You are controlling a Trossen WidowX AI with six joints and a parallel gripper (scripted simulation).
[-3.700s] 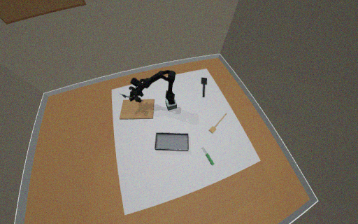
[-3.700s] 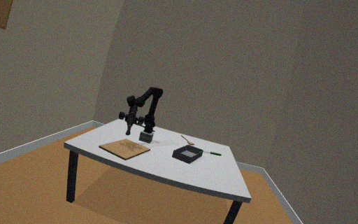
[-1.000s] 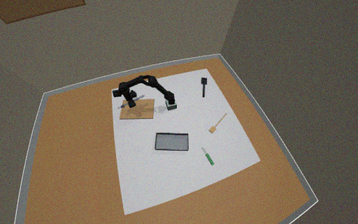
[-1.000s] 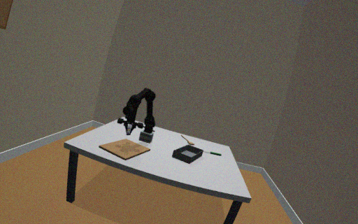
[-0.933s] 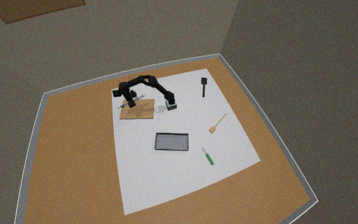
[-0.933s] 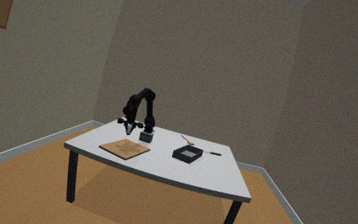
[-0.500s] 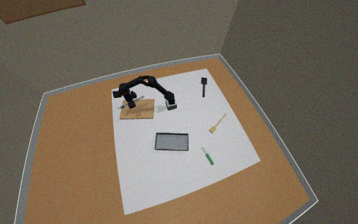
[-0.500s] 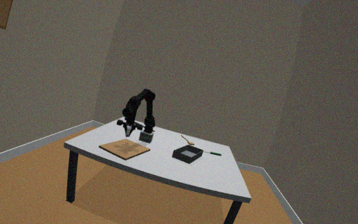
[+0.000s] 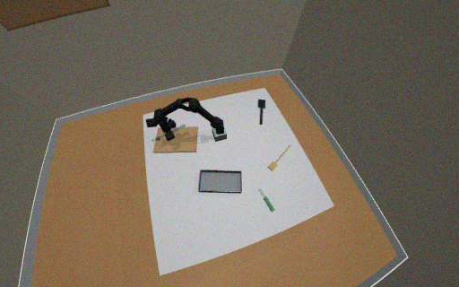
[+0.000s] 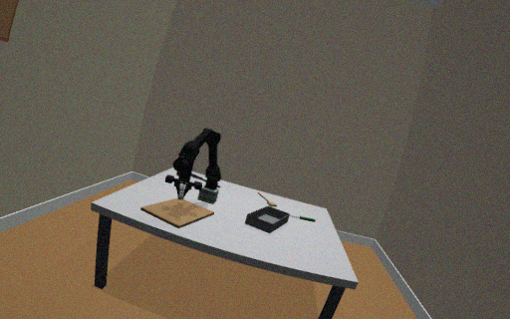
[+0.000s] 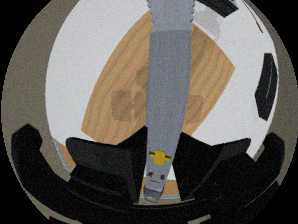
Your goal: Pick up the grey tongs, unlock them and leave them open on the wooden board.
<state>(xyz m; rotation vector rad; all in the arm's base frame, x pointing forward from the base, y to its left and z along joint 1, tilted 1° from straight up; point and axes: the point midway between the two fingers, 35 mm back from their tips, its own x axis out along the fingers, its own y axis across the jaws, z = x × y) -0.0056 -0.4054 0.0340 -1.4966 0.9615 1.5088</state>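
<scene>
The wooden board is 8 cm below my gripper tip, 3 cm to the left of it and 1 cm behind it. The rest, counted from my gripper tip: roasting tin: 41 cm ahead, 35 cm to the left, 6 cm below; then black spatula: 85 cm to the left, 23 cm behind, 8 cm below; then green-handled tool: 66 cm to the left, 58 cm ahead, 8 cm below.
</scene>
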